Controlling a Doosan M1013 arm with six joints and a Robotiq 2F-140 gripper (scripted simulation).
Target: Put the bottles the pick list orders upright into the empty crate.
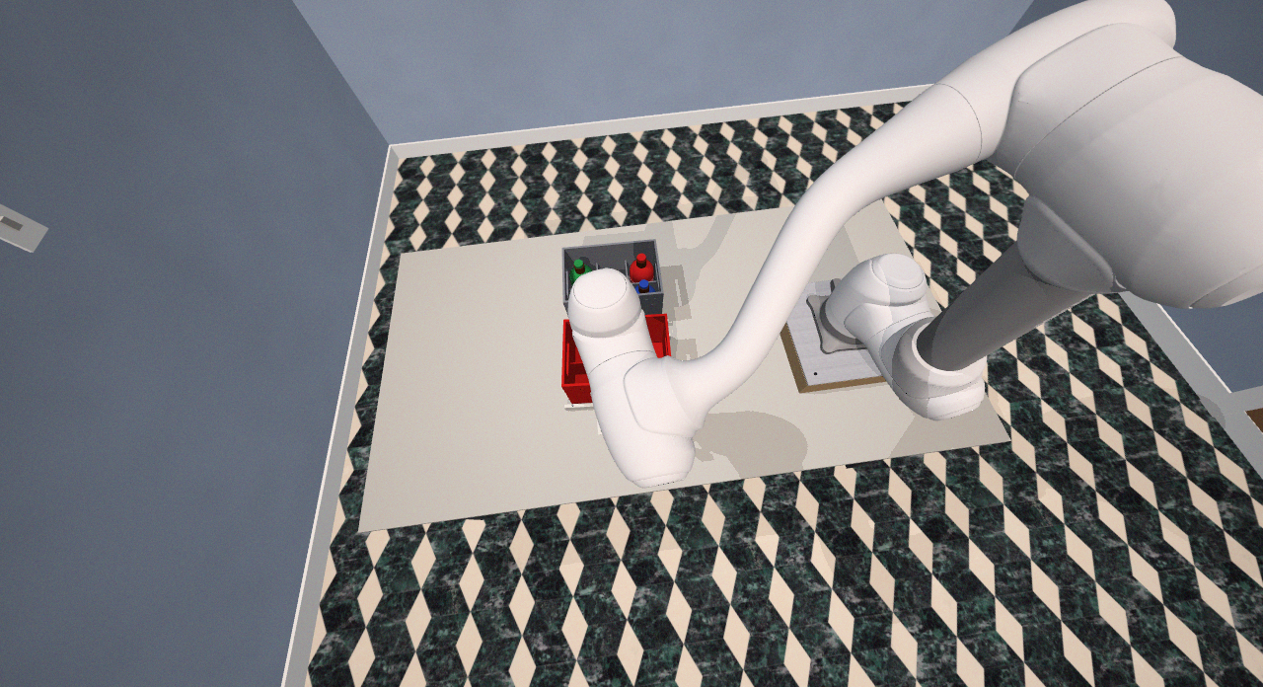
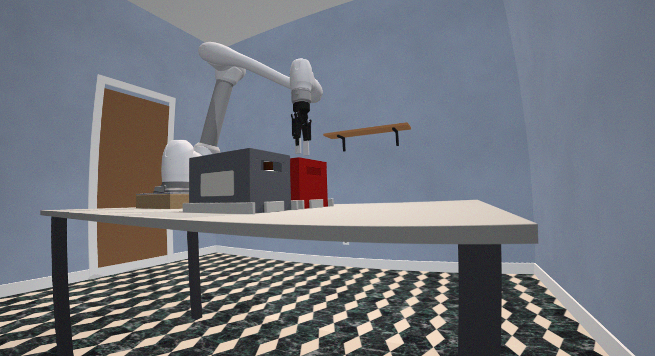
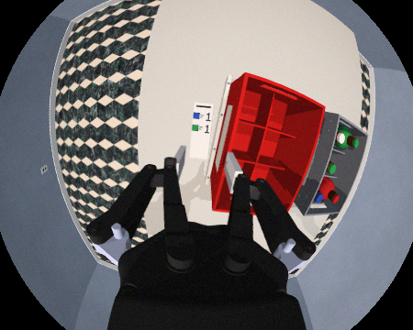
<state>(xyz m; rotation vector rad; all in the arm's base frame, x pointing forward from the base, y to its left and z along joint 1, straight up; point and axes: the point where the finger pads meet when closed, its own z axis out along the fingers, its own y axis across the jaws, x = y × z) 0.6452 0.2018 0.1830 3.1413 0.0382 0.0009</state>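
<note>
Right now the blue-label bottle is 33 cm to the right of my hand, 17 cm below it and 8 cm behind it. From my hand the other things lie so: white-label bottle (33 cm to the right, 17 cm below, 9 cm ahead); red crate (17 cm below, 13 cm to the right); pick list (25 cm below, 1 cm to the left).
</note>
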